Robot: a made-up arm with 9 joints. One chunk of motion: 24 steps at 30 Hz.
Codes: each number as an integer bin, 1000 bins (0 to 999) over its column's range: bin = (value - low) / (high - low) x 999, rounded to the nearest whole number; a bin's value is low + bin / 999 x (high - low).
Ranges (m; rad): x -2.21..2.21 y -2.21..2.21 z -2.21..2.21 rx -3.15..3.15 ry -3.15..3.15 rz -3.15..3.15
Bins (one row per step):
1: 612 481 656 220 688 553
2: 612 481 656 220 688 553
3: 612 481 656 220 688 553
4: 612 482 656 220 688 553
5: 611 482 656 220 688 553
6: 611 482 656 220 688 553
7: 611 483 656 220 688 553
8: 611 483 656 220 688 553
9: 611 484 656 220 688 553
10: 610 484 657 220 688 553
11: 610 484 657 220 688 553
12: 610 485 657 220 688 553
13: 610 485 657 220 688 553
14: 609 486 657 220 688 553
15: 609 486 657 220 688 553
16: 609 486 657 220 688 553
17: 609 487 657 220 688 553
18: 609 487 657 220 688 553
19: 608 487 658 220 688 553
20: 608 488 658 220 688 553
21: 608 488 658 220 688 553
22: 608 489 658 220 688 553
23: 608 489 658 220 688 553
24: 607 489 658 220 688 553
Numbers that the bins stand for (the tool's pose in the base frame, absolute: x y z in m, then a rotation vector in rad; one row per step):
1: 0.4977 -0.0819 0.6924 -1.7626 1.1887 0.3374
2: 0.4977 -0.0819 0.6924 -1.7626 1.1887 0.3374
3: 0.4977 -0.0819 0.6924 -1.7626 1.1887 0.3374
4: 0.4977 -0.0774 0.6924 -1.7626 1.1887 0.3374
5: 0.4933 -0.0774 0.6924 -1.7626 1.1887 0.3374
6: 0.4933 -0.0774 0.6924 -1.7626 1.1887 0.3374
7: 0.4933 -0.0730 0.6924 -1.7626 1.1887 0.3374
8: 0.4933 -0.0730 0.6924 -1.7626 1.1887 0.3374
9: 0.4933 -0.0686 0.6924 -1.7626 1.1887 0.3374
10: 0.4889 -0.0686 0.6968 -1.7626 1.1887 0.3374
11: 0.4889 -0.0686 0.6968 -1.7626 1.1887 0.3374
12: 0.4889 -0.0642 0.6968 -1.7626 1.1887 0.3374
13: 0.4889 -0.0642 0.6968 -1.7626 1.1887 0.3374
14: 0.4845 -0.0597 0.6968 -1.7626 1.1887 0.3374
15: 0.4845 -0.0597 0.6968 -1.7626 1.1887 0.3374
16: 0.4845 -0.0597 0.6968 -1.7626 1.1887 0.3374
17: 0.4845 -0.0553 0.6968 -1.7626 1.1887 0.3374
18: 0.4845 -0.0553 0.6968 -1.7626 1.1887 0.3374
19: 0.4801 -0.0553 0.7013 -1.7626 1.1887 0.3374
20: 0.4801 -0.0509 0.7013 -1.7626 1.1887 0.3374
21: 0.4801 -0.0509 0.7013 -1.7626 1.1887 0.3374
22: 0.4801 -0.0465 0.7013 -1.7626 1.1887 0.3374
23: 0.4801 -0.0465 0.7013 -1.7626 1.1887 0.3374
24: 0.4756 -0.0465 0.7013 -1.7626 1.1887 0.3374

